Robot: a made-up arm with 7 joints. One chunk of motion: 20 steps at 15 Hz.
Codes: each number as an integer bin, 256 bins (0 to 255) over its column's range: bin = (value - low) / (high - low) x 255, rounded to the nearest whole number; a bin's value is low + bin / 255 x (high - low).
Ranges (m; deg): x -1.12..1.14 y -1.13..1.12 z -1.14..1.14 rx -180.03..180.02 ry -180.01..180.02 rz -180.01..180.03
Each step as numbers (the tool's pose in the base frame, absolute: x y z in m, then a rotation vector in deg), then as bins.
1 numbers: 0.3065 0.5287 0.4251 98.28 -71.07 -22.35
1 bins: 161 188 175 197 77 112
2 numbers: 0.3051 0.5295 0.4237 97.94 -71.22 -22.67
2 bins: 161 188 175 197 77 111
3 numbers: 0.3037 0.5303 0.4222 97.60 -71.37 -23.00
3 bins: 161 188 175 197 77 111
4 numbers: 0.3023 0.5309 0.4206 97.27 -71.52 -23.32
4 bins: 160 188 175 196 77 111
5 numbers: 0.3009 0.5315 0.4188 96.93 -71.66 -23.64
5 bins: 160 188 174 196 77 111
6 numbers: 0.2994 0.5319 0.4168 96.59 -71.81 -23.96
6 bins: 160 188 174 196 77 111
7 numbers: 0.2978 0.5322 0.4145 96.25 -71.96 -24.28
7 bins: 160 188 174 196 77 110
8 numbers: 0.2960 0.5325 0.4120 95.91 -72.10 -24.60
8 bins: 160 188 174 195 76 110
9 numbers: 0.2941 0.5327 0.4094 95.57 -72.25 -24.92
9 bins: 160 188 173 195 76 110
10 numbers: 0.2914 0.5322 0.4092 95.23 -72.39 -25.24
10 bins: 159 188 173 195 76 110
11 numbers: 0.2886 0.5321 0.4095 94.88 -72.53 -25.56
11 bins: 159 188 173 195 76 109
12 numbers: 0.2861 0.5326 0.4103 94.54 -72.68 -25.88
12 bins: 159 188 173 194 76 109
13 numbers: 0.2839 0.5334 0.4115 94.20 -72.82 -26.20
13 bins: 158 189 174 194 76 109
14 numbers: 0.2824 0.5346 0.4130 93.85 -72.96 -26.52
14 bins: 158 189 174 194 76 109
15 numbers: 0.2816 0.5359 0.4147 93.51 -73.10 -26.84
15 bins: 158 189 174 194 76 108
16 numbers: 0.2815 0.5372 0.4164 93.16 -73.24 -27.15
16 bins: 158 189 174 193 76 108
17 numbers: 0.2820 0.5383 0.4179 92.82 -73.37 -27.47
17 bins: 158 189 174 193 76 108
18 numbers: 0.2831 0.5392 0.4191 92.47 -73.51 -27.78
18 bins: 158 189 174 193 75 108
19 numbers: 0.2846 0.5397 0.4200 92.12 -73.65 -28.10
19 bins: 158 189 174 193 75 108
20 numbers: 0.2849 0.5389 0.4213 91.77 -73.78 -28.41
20 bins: 159 189 175 192 75 107
